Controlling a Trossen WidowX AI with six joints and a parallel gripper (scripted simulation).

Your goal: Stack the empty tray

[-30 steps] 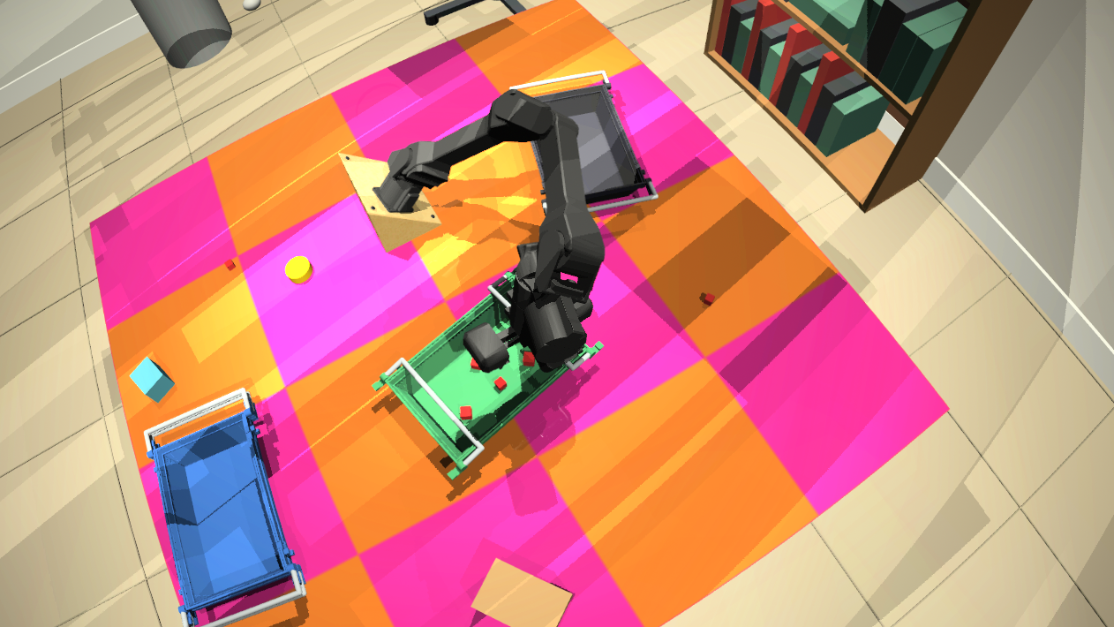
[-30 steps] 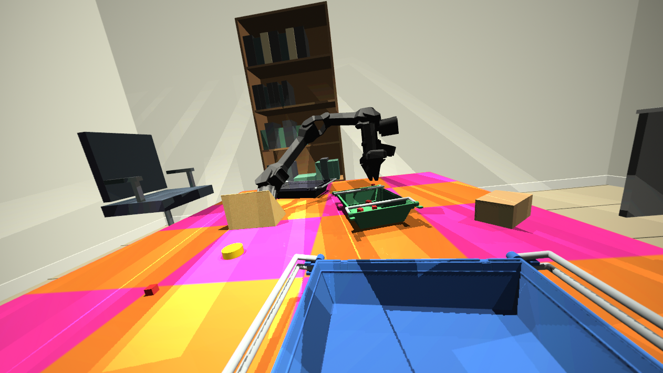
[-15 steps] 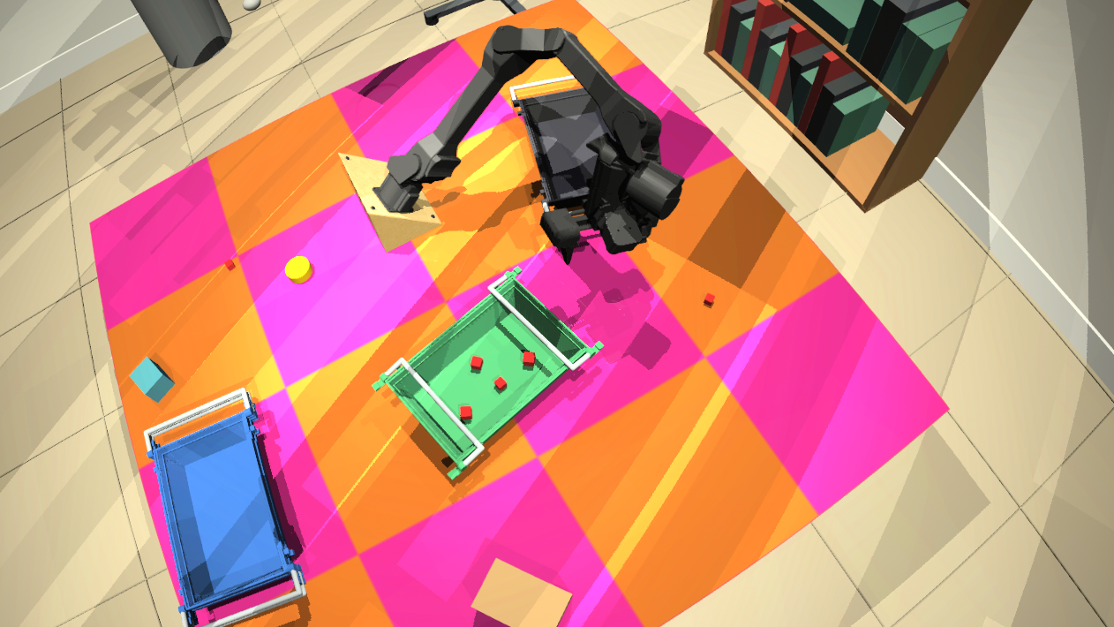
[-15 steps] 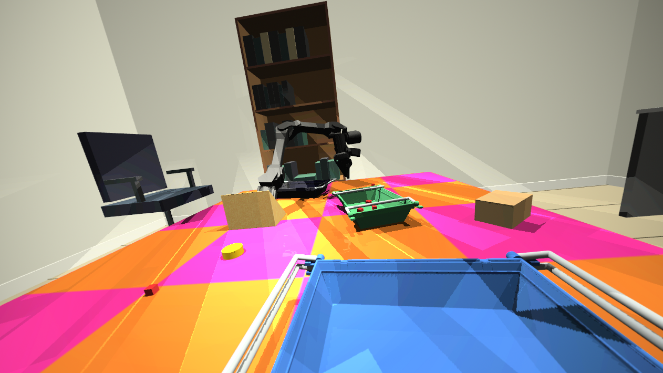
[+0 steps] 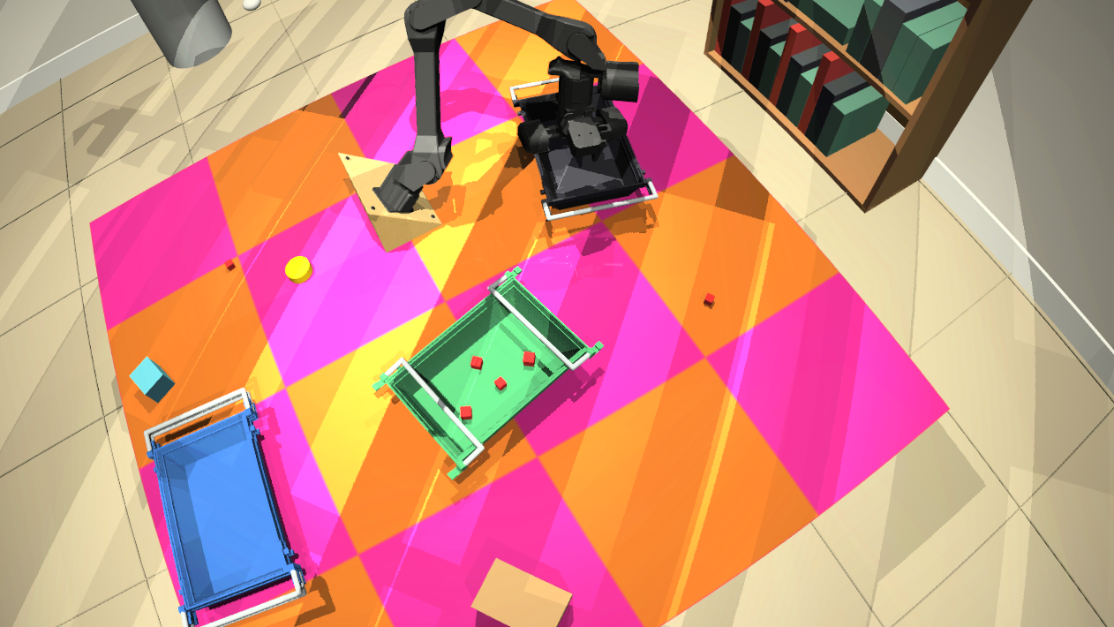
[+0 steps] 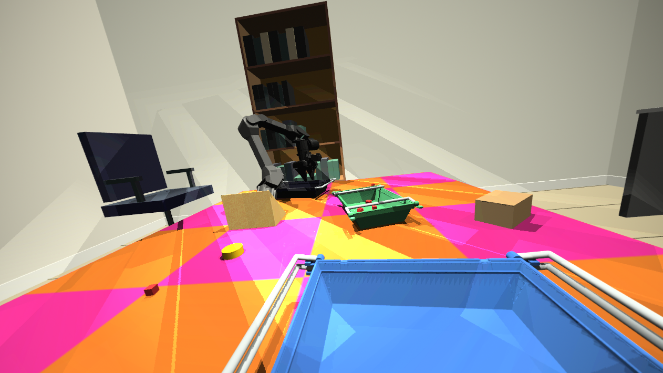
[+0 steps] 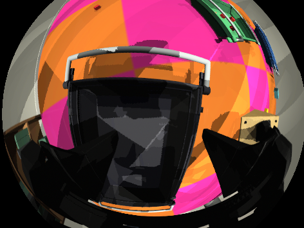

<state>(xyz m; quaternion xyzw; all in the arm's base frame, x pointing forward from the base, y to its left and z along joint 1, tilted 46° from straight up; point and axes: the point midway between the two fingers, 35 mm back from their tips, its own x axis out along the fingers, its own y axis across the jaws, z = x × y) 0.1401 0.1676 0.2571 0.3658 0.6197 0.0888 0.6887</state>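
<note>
My gripper tip is now 70 mm to the right of the black tray, 60 mm past it and 40 mm above it. From my gripper tip the other things lie so: cyan cube (860 mm to the right, 160 mm behind, 60 mm below); yellow disc (510 mm to the right, 190 mm behind, 70 mm below); cardboard box (540 mm ahead, 510 mm to the right, 50 mm below).
</note>
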